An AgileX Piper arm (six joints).
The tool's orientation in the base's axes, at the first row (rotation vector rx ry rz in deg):
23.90, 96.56, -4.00
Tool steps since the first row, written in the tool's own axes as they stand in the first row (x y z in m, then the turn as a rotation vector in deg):
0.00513, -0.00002, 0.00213, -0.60, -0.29, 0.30
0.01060, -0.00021, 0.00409, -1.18, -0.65, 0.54
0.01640, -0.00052, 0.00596, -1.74, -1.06, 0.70
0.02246, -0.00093, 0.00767, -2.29, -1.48, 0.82
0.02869, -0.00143, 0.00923, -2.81, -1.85, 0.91
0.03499, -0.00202, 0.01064, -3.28, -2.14, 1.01
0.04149, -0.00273, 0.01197, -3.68, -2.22, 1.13
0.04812, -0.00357, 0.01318, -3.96, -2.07, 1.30
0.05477, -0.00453, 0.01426, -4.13, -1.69, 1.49
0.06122, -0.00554, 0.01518, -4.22, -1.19, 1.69
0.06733, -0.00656, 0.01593, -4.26, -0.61, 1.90
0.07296, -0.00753, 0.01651, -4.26, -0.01, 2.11
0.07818, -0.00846, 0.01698, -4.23, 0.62, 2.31
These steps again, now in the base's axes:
0.00150, 0.00057, -0.00532, 0.25, -0.49, 0.48
0.00275, 0.00111, -0.01097, 0.42, -1.03, 0.93
0.00385, 0.00164, -0.01695, 0.50, -1.59, 1.37
0.00474, 0.00218, -0.02317, 0.54, -2.14, 1.80
0.00545, 0.00272, -0.02955, 0.56, -2.63, 2.22
0.00597, 0.00323, -0.03599, 0.61, -3.04, 2.60
0.00637, 0.00370, -0.04264, 0.74, -3.24, 2.95
0.00659, 0.00412, -0.04941, 0.98, -3.21, 3.22
0.00666, 0.00446, -0.05621, 1.29, -2.95, 3.43
0.00658, 0.00475, -0.06279, 1.64, -2.56, 3.58
0.00637, 0.00501, -0.06903, 2.03, -2.09, 3.69
0.00606, 0.00525, -0.07475, 2.41, -1.59, 3.77
0.00570, 0.00546, -0.08006, 2.79, -1.06, 3.83

